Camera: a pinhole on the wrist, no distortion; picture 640 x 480 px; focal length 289.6 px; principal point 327.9 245.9 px. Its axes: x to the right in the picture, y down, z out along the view. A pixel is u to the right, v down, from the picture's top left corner.
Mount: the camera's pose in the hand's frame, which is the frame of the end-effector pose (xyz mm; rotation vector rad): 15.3 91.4 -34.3 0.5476 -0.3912 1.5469
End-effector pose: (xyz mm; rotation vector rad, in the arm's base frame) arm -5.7 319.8 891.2 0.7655 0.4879 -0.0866
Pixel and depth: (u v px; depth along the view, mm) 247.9 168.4 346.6
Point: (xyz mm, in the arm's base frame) 150.8 77.1 829.1
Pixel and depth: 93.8 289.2 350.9
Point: -53.6 4.2 732.5
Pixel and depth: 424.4 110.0 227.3
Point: 203.6 230.6 961.2
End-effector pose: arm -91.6 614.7 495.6 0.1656 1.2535 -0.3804
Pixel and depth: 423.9 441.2 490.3
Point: 251.3 442.6 902.3
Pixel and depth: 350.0 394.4 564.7
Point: 204.4 308.8 865.3
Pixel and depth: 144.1 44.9 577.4
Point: 20.9 -14.7 153.8
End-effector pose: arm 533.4 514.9 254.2 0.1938 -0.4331 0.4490
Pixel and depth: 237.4 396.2 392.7
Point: 438.5 180.8 378.9
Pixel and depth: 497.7 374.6 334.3
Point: 295.9 429.6 539.6
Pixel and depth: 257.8 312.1 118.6
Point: 516.0 501.3 298.4
